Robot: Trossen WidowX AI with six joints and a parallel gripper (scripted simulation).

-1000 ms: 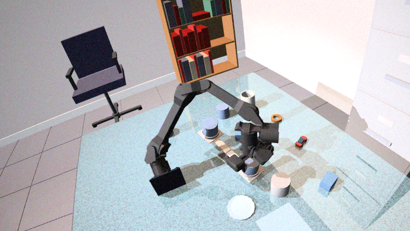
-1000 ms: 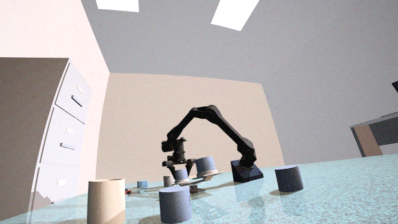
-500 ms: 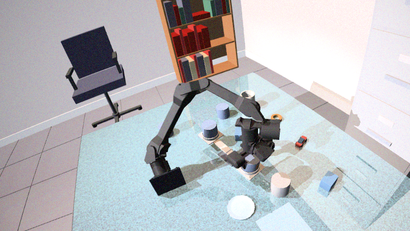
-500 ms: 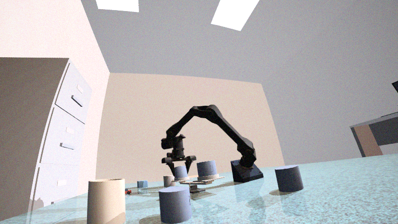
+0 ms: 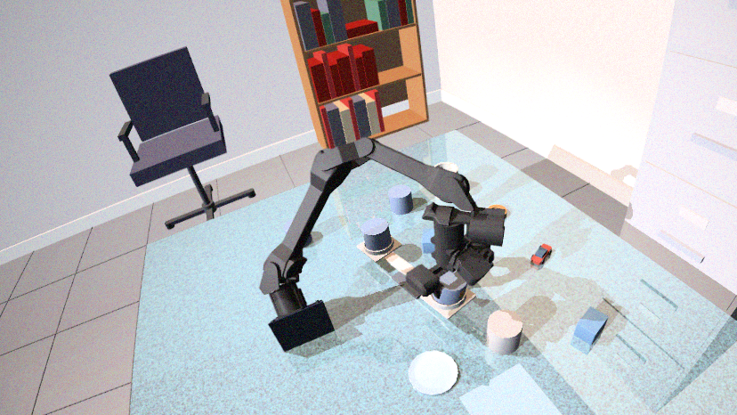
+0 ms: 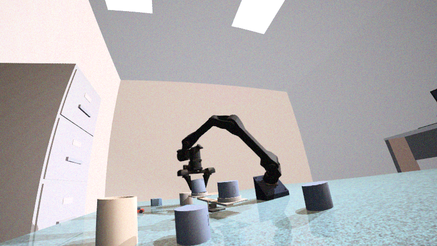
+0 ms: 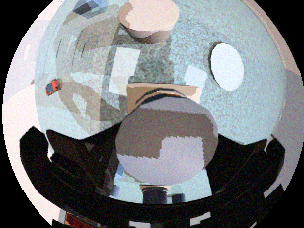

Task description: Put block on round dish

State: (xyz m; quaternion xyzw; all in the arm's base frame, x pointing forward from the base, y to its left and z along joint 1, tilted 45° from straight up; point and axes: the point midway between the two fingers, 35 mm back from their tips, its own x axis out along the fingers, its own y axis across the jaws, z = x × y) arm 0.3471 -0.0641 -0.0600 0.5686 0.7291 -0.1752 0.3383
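Right now the white round dish is 100 mm behind my gripper tip, 130 mm to the right of it and 80 mm below it. Also, from my gripper tip: small red car: 290 mm ahead, 50 mm to the left, 70 mm below; block: 10 mm below; small balance: 40 mm behind, 130 mm to the left, 60 mm below.
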